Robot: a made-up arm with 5 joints.
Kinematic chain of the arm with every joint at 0, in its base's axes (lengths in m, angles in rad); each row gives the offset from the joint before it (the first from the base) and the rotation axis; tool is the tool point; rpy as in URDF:
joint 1: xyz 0 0 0.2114 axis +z
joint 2: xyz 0 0 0 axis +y
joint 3: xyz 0.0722 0 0.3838 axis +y
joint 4: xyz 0.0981 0 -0.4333 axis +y
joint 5: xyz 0.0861 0 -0.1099 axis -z
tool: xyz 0 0 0 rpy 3.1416 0 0
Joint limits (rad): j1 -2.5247..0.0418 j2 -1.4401..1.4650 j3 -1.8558..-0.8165 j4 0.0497..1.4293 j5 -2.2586..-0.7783
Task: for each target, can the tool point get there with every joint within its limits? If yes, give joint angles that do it. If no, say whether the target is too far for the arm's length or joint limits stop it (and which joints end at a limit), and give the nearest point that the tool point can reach.
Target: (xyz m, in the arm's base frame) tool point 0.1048 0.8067 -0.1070
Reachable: no: joint limits stop it (at a limit: joint 1, joint 3, joint 4) | nearest point 0.1843 0.0077 -0.2130 | short by 0.810 m
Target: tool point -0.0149 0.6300 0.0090
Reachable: no: joint limits stop it (at a limit: joint 1, joint 2, joint 3, joint 4) | nearest point 0.0678 0.0028 -0.2464 | short by 0.682 m
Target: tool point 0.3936 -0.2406 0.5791
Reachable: yes | joints -0.5486 -0.4439 -1.0400 1.1032 -1.4634
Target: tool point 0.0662 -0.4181 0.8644
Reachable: yes | joints -1.4137 -0.3573 -1.6531 1.1401 -1.9173
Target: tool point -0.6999 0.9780 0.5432
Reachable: no: too far | nearest point -0.3677 0.5137 0.8464 | short by 0.646 m
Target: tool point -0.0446 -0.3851 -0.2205
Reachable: yes | joints -1.6862 1.0327 -0.9799 1.0089 -2.0093
